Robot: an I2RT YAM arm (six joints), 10 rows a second.
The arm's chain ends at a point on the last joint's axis. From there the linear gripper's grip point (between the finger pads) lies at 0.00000 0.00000 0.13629 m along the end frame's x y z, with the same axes.
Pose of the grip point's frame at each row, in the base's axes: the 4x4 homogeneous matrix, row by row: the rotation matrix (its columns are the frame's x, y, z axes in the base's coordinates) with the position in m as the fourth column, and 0 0 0 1 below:
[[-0.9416, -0.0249, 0.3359, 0.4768], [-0.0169, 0.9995, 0.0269, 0.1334], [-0.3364, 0.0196, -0.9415, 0.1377], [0, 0, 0, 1]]
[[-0.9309, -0.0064, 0.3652, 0.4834], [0.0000, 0.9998, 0.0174, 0.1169], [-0.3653, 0.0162, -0.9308, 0.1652], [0, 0, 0, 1]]
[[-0.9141, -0.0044, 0.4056, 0.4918], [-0.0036, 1.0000, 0.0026, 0.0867], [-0.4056, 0.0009, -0.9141, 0.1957], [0, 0, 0, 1]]
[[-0.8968, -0.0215, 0.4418, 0.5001], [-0.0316, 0.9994, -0.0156, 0.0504], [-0.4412, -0.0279, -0.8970, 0.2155], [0, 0, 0, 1]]
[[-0.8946, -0.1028, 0.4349, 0.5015], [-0.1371, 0.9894, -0.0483, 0.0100], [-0.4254, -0.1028, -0.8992, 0.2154], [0, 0, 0, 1]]
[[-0.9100, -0.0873, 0.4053, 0.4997], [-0.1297, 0.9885, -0.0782, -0.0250], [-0.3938, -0.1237, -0.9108, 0.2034], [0, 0, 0, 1]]
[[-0.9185, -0.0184, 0.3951, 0.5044], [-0.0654, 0.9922, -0.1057, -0.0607], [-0.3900, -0.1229, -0.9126, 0.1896], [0, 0, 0, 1]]
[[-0.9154, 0.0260, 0.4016, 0.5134], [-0.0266, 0.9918, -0.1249, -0.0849], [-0.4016, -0.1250, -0.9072, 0.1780], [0, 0, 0, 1]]
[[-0.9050, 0.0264, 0.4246, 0.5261], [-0.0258, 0.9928, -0.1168, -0.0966], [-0.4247, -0.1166, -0.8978, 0.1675], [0, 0, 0, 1]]
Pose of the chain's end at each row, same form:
[[-0.9416, -0.0249, 0.3359, 0.4310], [-0.0169, 0.9995, 0.0269, 0.1297], [-0.3364, 0.0196, -0.9415, 0.2660], [0, 0, 0, 1]]
[[-0.9309, -0.0064, 0.3652, 0.4336], [0.0000, 0.9998, 0.0174, 0.1145], [-0.3653, 0.0162, -0.9308, 0.2921], [0, 0, 0, 1]]
[[-0.9141, -0.0044, 0.4056, 0.4365], [-0.0036, 1.0000, 0.0026, 0.0863], [-0.4056, 0.0009, -0.9141, 0.3203], [0, 0, 0, 1]]
[[-0.8968, -0.0215, 0.4418, 0.4399], [-0.0316, 0.9994, -0.0156, 0.0525], [-0.4412, -0.0279, -0.8970, 0.3378], [0, 0, 0, 1]]
[[-0.8946, -0.1028, 0.4349, 0.4422], [-0.1371, 0.9894, -0.0483, 0.0166], [-0.4254, -0.1028, -0.8992, 0.3380], [0, 0, 0, 1]]
[[-0.9100, -0.0873, 0.4053, 0.4445], [-0.1297, 0.9885, -0.0782, -0.0143], [-0.3938, -0.1237, -0.9108, 0.3275], [0, 0, 0, 1]]
[[-0.9185, -0.0184, 0.3951, 0.4506], [-0.0654, 0.9922, -0.1057, -0.0463], [-0.3900, -0.1229, -0.9126, 0.3140], [0, 0, 0, 1]]
[[-0.9154, 0.0260, 0.4016, 0.4587], [-0.0266, 0.9918, -0.1249, -0.0679], [-0.4016, -0.1250, -0.9072, 0.3016], [0, 0, 0, 1]]
[[-0.9050, 0.0264, 0.4246, 0.4682], [-0.0258, 0.9928, -0.1168, -0.0807], [-0.4247, -0.1166, -0.8978, 0.2899], [0, 0, 0, 1]]

